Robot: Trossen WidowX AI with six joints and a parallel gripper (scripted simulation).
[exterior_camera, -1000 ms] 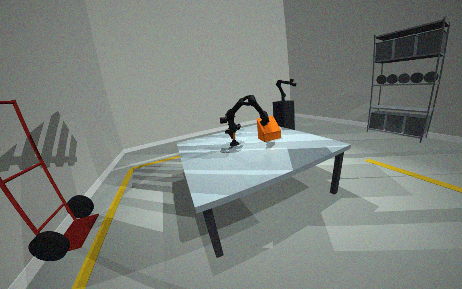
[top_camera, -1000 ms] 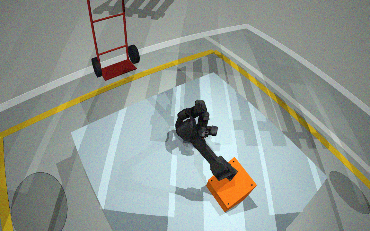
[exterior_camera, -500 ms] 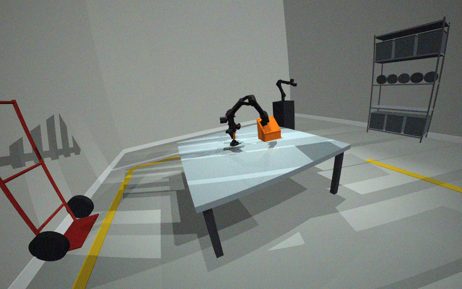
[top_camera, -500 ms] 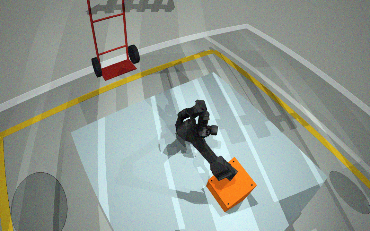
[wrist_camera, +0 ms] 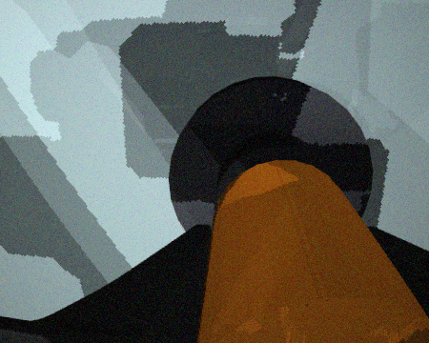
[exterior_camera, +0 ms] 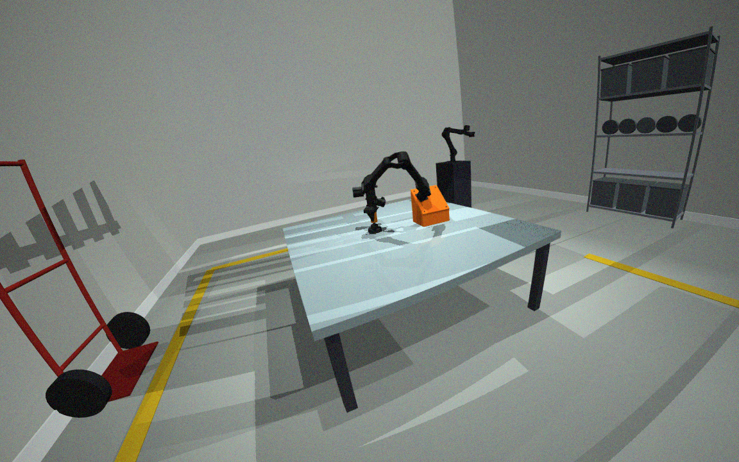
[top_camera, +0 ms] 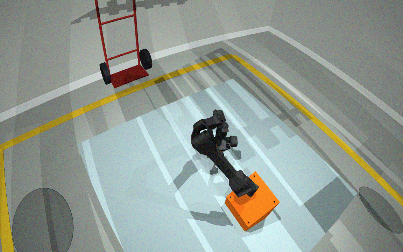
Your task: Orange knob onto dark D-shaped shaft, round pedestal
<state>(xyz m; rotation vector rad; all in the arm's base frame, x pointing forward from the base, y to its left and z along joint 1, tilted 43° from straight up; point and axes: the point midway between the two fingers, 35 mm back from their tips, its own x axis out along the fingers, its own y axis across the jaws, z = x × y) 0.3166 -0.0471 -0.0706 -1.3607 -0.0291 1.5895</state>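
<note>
Right now my gripper tip is 2 cm below the orange knob. Also, from my gripper tip: round dark pedestal 4 cm below.
</note>
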